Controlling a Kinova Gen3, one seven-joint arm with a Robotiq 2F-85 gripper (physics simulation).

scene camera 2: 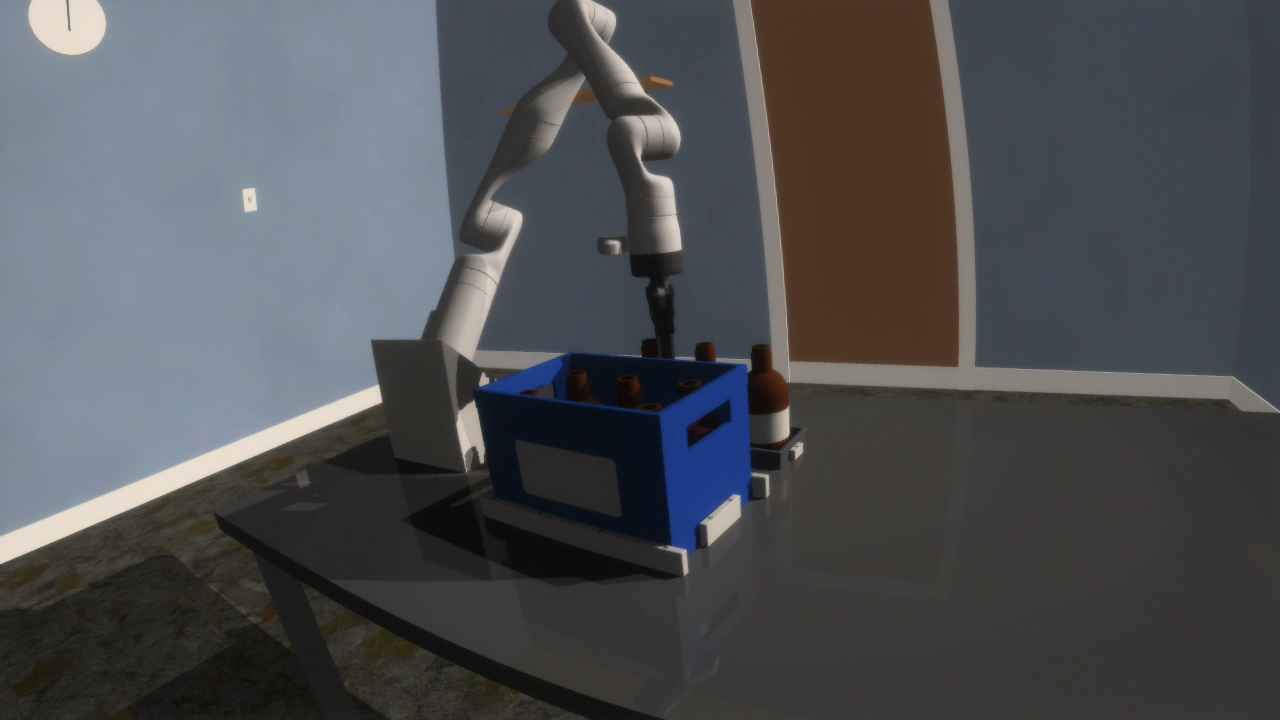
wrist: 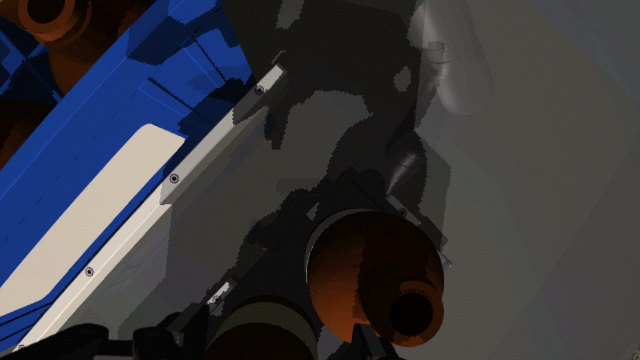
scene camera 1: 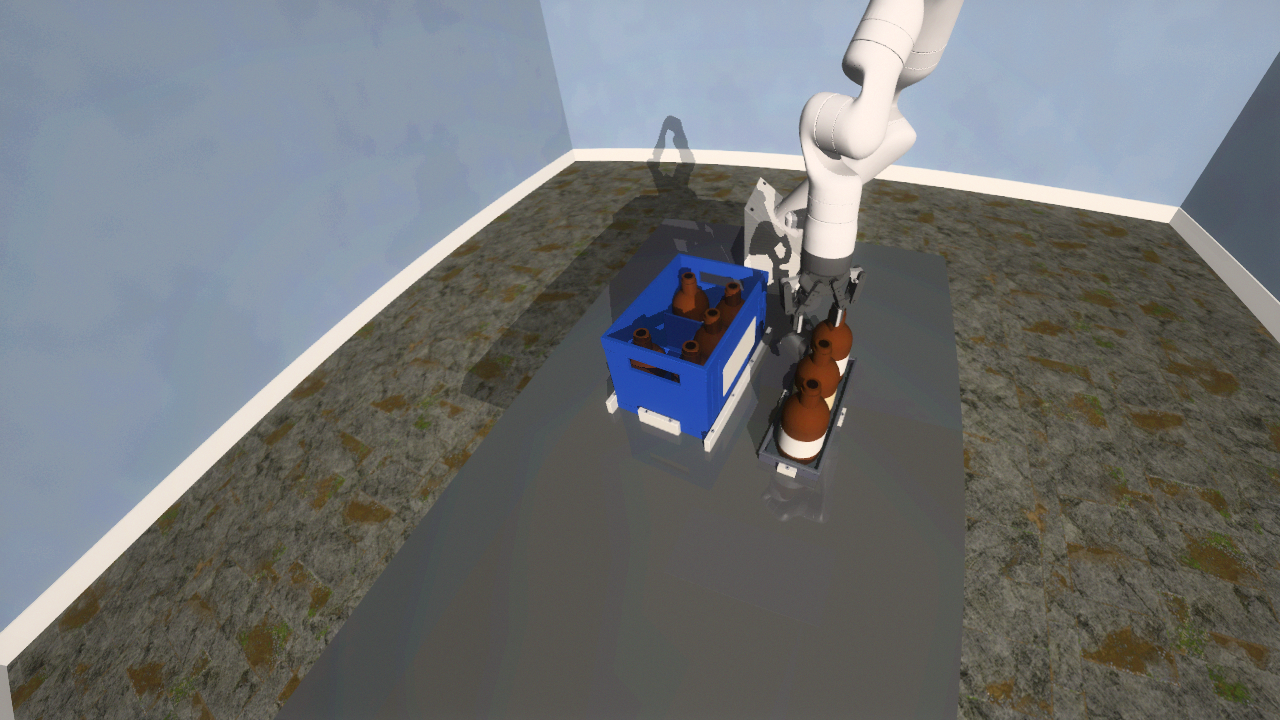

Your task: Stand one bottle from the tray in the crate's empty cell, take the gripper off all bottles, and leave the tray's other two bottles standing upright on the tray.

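Where they show: gripper, between the fingertips: (scene camera 2: 665, 356) (wrist: 279, 337) (scene camera 1: 815, 326); arm's base, origin of its link: (scene camera 2: 442, 368).
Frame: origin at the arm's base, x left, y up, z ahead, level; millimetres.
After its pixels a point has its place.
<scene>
The blue crate (scene camera 1: 640, 389) @[x -206, y -66, z 507 mm] (scene camera 2: 707, 483) @[x -188, y -75, z 511 mm] (wrist: 107, 130) @[x -40, y 1, z 339 mm] holds five brown bottles; its empty cell (scene camera 1: 682, 333) @[x -180, y -89, z 330 mm] is the middle one in the row away from the tray. Three brown bottles stand upright on the dark tray (scene camera 1: 768, 455) @[x 20, y -118, z 559 mm] (scene camera 2: 771, 456) @[x 8, y -125, z 542 mm]: the back one (scene camera 1: 833, 342) @[x 103, y -31, z 371 mm] (scene camera 2: 648, 346) @[x 91, y 11, z 339 mm] (wrist: 335, 285) @[x 81, y -23, z 348 mm], the middle one (scene camera 1: 815, 371) @[x 74, y -23, z 453 mm] (scene camera 2: 705, 351) @[x 69, y 9, z 436 mm] (wrist: 260, 345) @[x 68, y -40, z 399 mm] and the front one (scene camera 1: 803, 420) @[x 63, y -30, z 548 mm] (scene camera 2: 768, 394) @[x 34, y -43, z 534 mm]. My gripper (scene camera 1: 819, 322) @[x 68, y 2, z 375 mm] (scene camera 2: 665, 349) @[x 68, y 2, z 375 mm] is open, with nothing between its fingers. It is low by the back bottle's neck; one finger overlaps that neck in scene camera 1. Whether they touch is unclear.
White strips (scene camera 1: 732, 410) @[x -56, y -137, z 464 mm] (scene camera 2: 581, 535) @[x -250, y -124, z 379 mm] (wrist: 150, 215) @[x -39, y -115, z 390 mm] line the crate's foot. The crate's wall stands close beside the tray, with a narrow strip of table between them. The arm's pale base block (scene camera 1: 760, 232) @[x -56, y 16, z 93 mm] (scene camera 2: 420, 402) @[x -85, y -32, z 14 mm] stands behind the crate.
</scene>
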